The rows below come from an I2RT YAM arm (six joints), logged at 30 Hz.
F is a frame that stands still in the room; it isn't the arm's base.
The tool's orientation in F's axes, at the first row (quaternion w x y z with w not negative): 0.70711, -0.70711, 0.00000, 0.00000
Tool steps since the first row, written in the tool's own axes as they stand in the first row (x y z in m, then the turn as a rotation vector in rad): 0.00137, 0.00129, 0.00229, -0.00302, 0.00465, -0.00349; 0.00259, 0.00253, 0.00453, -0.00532, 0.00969, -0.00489; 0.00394, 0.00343, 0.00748, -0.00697, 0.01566, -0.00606; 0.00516, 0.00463, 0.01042, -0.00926, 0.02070, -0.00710; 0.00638, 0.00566, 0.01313, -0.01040, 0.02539, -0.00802; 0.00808, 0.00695, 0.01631, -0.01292, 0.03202, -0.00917; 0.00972, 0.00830, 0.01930, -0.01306, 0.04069, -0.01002
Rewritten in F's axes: 0.00137, 0.00229, -0.00129, -0.00302, -0.00349, -0.00465; 0.00259, 0.00453, -0.00253, -0.00532, -0.00489, -0.00969; 0.00394, 0.00748, -0.00343, -0.00697, -0.00606, -0.01566; 0.00516, 0.01042, -0.00463, -0.00926, -0.00710, -0.02070; 0.00638, 0.01313, -0.00566, -0.01040, -0.00802, -0.02539; 0.00808, 0.01631, -0.00695, -0.01292, -0.00917, -0.03202; 0.00972, 0.01930, -0.00830, -0.01306, -0.01002, -0.04069
